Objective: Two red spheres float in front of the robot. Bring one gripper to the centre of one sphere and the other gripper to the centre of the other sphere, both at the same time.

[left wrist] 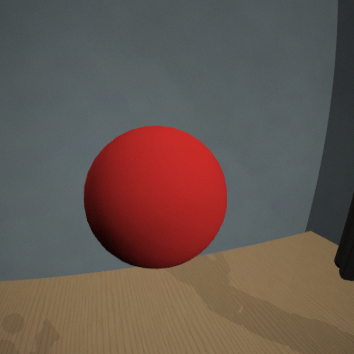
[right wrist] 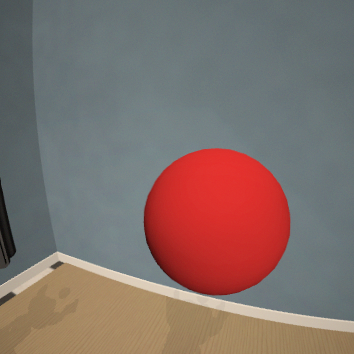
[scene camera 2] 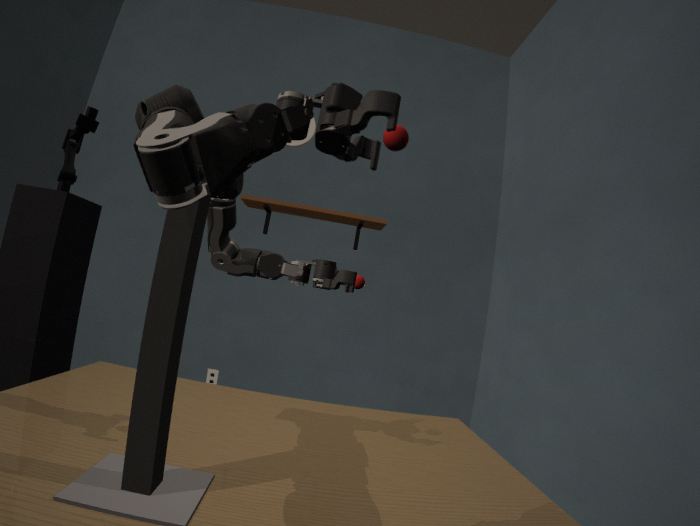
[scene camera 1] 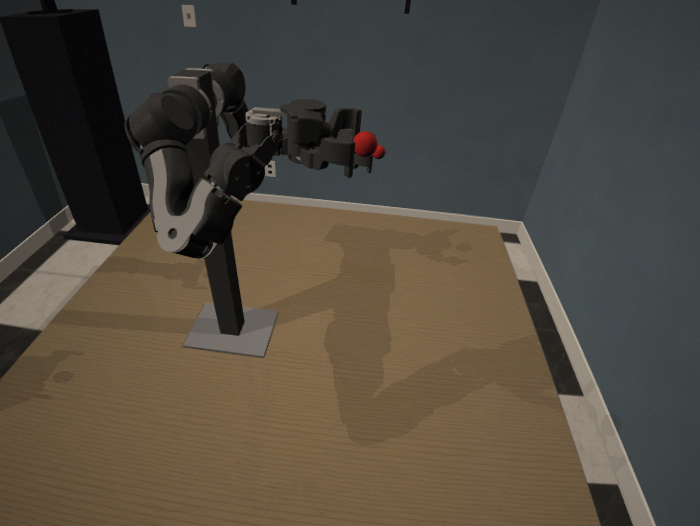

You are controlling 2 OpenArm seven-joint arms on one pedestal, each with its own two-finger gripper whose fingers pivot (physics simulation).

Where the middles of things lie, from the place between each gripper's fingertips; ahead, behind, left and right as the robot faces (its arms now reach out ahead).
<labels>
Right now the grey base plate (scene camera 1: pixel 254 337) is 36 cm behind my right hand, 19 cm to the left of it and 71 cm below it.
Now: left hand 380 mm past the grey base plate, 290 mm to the left of it and 500 mm above it.
</labels>
